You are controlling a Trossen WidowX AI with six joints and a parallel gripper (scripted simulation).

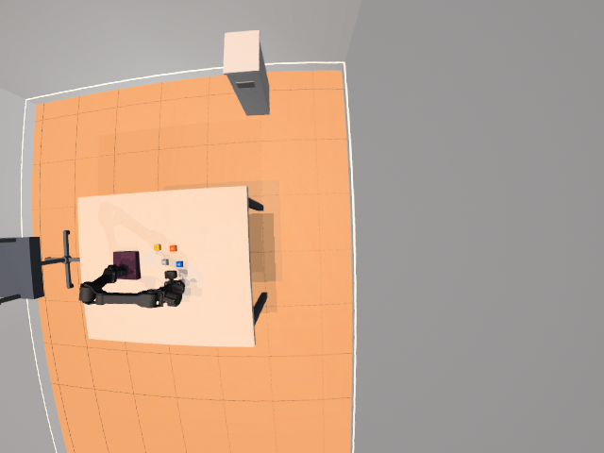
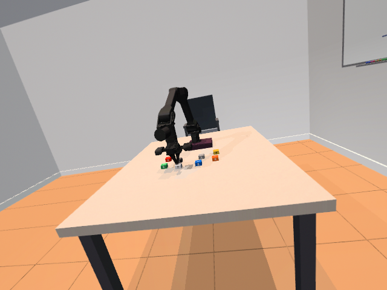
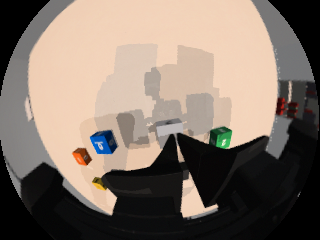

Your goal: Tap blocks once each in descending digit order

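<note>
Now: the white block 10 mm below my gripper tip. From my gripper tip the other things lie so: green block (80 mm to the right, 20 mm behind, 10 mm below); black block (80 mm behind, 20 mm to the right, 10 mm below); blue block (110 mm to the left, 20 mm behind, 10 mm below).
</note>
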